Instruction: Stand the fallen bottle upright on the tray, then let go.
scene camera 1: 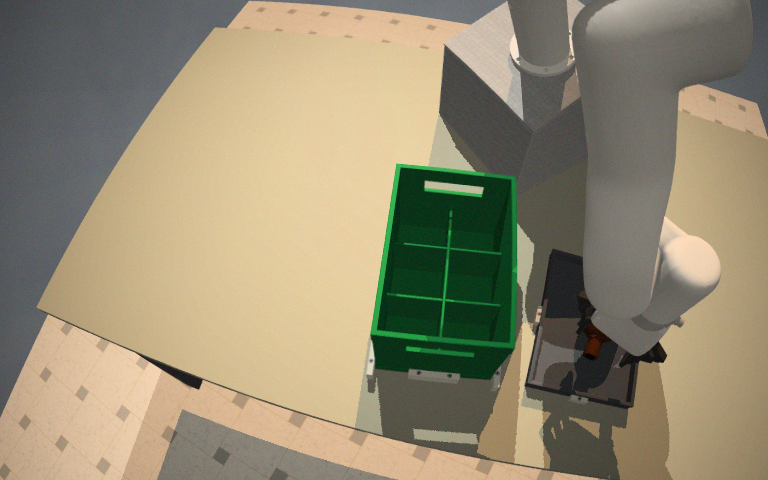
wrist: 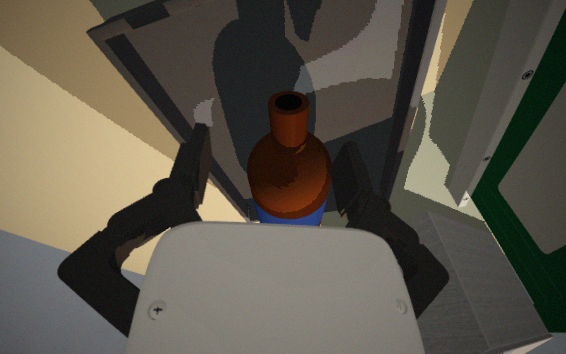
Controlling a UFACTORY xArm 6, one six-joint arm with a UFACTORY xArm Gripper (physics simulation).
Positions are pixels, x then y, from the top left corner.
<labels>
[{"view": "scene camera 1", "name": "gripper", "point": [602,343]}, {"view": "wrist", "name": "gripper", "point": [276,148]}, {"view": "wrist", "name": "brown bottle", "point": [288,170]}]
</labels>
